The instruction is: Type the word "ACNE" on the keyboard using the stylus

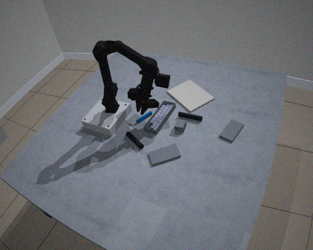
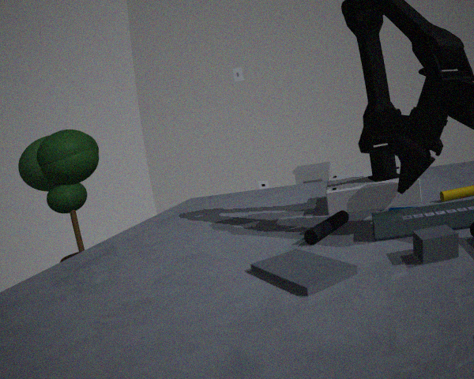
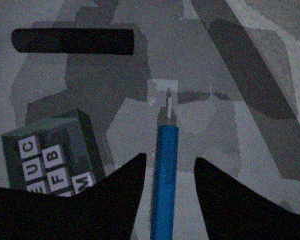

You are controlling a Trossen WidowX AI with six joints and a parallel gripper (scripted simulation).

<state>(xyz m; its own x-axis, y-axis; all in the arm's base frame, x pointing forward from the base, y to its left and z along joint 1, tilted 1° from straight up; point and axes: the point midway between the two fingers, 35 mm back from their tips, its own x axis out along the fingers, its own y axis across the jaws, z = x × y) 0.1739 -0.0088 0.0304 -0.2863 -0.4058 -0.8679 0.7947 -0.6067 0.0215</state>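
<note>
The stylus lies 1 cm behind my gripper tip, 1 cm to the right of it and 4 cm below it. Round my gripper tip: grey block: 21 cm ahead, 4 cm to the right, 3 cm below; yellow cylinder: 5 cm behind, 19 cm to the left, 4 cm below; stylus tip: 3 cm behind, 4 cm to the right, 4 cm below.
</note>
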